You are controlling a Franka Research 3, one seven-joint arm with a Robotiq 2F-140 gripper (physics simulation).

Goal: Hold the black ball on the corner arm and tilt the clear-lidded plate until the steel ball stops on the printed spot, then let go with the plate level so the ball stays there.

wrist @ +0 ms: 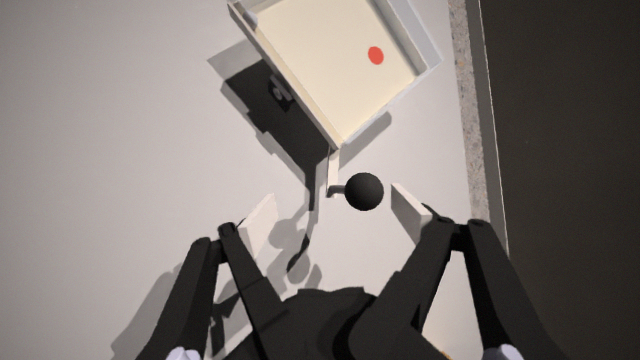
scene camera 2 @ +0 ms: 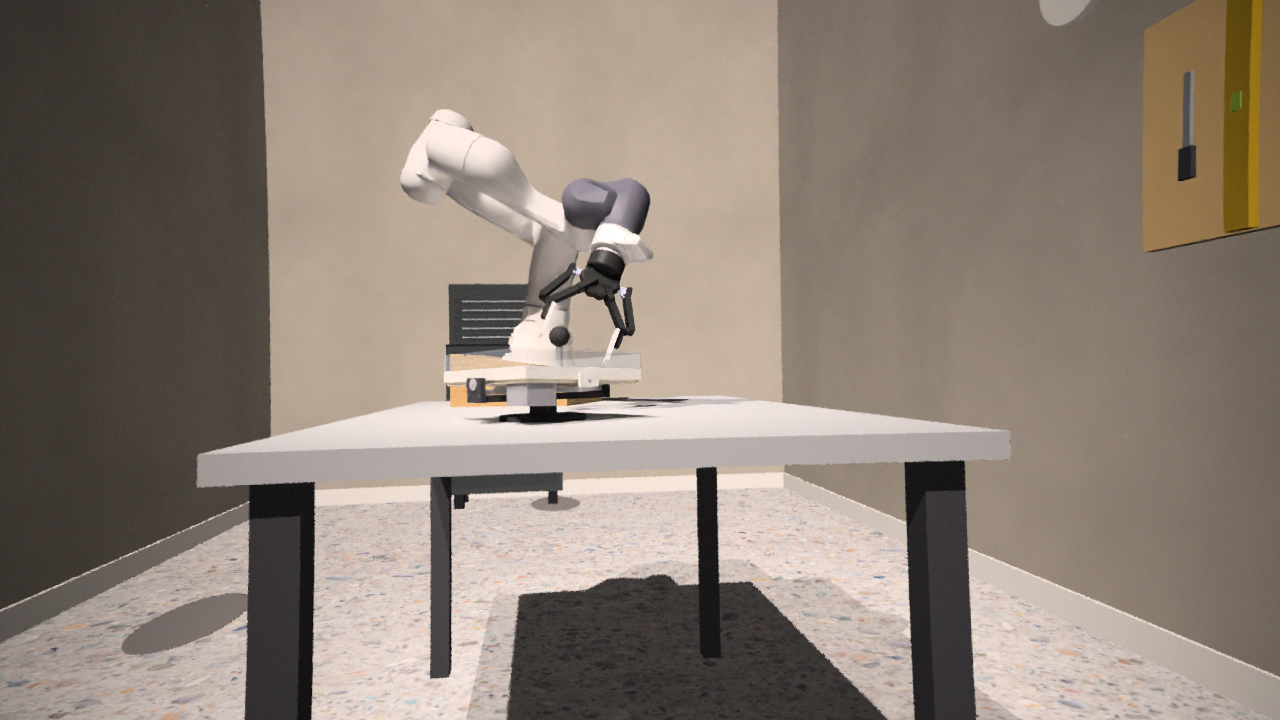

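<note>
The black ball (scene camera 2: 559, 336) (wrist: 364, 191) stands on a thin stem at the end of the corner arm (wrist: 333, 170). My gripper (scene camera 2: 580, 333) (wrist: 331, 201) is open and empty. In the wrist view the ball shows between the fingertips, nearer the right one, with a small gap to it. The clear-lidded plate (scene camera 2: 483, 377) (wrist: 320, 65) looks about level on its pedestal (scene camera 2: 531, 394). The red printed spot (wrist: 375, 55) is towards the plate's right side in the wrist view. A small grey rounded thing, probably the steel ball (wrist: 250, 20), lies in the plate's upper-left corner, away from the spot.
The plate stands on the white table (scene camera 2: 608, 454). An orange wooden piece (scene camera 2: 460, 394) shows behind and below the plate. A dark slatted panel (scene camera 2: 487, 313) stands behind the table. The table's edge runs down the right of the wrist view, beside the ball.
</note>
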